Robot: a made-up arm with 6 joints. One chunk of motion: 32 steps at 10 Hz.
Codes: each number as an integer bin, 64 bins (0 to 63) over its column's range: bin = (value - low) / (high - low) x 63, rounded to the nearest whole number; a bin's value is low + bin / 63 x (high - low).
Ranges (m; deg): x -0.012..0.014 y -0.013..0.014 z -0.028..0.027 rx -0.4..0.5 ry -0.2..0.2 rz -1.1..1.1
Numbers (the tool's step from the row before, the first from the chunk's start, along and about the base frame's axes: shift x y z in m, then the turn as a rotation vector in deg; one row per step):
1: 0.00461 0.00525 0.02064 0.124 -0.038 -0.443
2: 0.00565 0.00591 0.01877 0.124 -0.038 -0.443
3: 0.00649 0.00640 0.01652 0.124 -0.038 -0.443
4: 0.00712 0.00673 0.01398 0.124 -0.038 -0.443
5: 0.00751 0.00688 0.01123 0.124 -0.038 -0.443
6: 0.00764 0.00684 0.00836 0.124 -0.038 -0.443
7: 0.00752 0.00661 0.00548 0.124 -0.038 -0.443
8: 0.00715 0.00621 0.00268 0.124 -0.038 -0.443
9: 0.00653 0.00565 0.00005 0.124 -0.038 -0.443
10: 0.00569 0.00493 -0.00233 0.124 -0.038 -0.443
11: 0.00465 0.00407 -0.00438 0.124 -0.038 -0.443
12: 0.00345 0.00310 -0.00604 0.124 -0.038 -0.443
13: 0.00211 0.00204 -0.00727 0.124 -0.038 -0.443
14: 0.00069 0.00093 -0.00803 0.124 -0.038 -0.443
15: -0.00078 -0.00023 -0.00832 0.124 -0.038 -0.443
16: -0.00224 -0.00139 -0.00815 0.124 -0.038 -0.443
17: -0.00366 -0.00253 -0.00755 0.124 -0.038 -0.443
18: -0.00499 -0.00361 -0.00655 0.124 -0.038 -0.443
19: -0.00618 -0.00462 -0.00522 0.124 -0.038 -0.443
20: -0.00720 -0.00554 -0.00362 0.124 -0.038 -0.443
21: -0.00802 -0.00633 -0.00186 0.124 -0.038 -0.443
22: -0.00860 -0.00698 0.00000 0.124 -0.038 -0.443
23: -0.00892 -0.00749 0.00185 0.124 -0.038 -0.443
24: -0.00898 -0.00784 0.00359 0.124 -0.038 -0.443
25: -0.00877 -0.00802 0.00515 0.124 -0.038 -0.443
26: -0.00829 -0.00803 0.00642 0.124 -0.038 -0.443
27: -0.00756 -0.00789 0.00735 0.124 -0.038 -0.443
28: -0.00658 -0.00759 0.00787 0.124 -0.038 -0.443
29: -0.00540 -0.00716 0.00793 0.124 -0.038 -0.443
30: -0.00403 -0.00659 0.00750 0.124 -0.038 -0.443
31: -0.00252 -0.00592 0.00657 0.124 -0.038 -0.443
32: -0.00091 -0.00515 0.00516 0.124 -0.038 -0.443
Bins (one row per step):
1: 40 43 56 37 26 19
2: 43 44 54 37 26 19
3: 45 45 51 37 26 19
4: 46 46 48 37 26 19
5: 47 46 45 37 26 19
6: 48 46 42 37 26 19
7: 47 46 38 37 26 19
8: 46 45 35 37 26 19
9: 45 44 32 37 26 19
10: 43 42 29 37 26 19
11: 40 40 27 37 26 19
12: 37 38 25 37 26 19
13: 34 35 24 37 26 19
14: 31 33 23 37 26 19
15: 27 30 23 37 26 19
16: 24 27 23 37 26 19
17: 20 24 23 37 26 19
18: 17 22 25 37 26 19
19: 14 20 26 37 26 19
20: 12 17 28 37 26 19
21: 10 16 30 37 26 19
22: 8 14 32 37 26 19
23: 7 13 34 37 26 19
24: 7 12 36 37 26 19
25: 8 12 38 37 26 19
26: 9 12 39 37 26 19
27: 11 12 40 37 26 19
28: 13 13 41 37 26 19
29: 16 14 41 37 26 19
30: 19 15 41 37 26 19
31: 23 17 40 37 26 19
32: 27 18 38 37 26 19

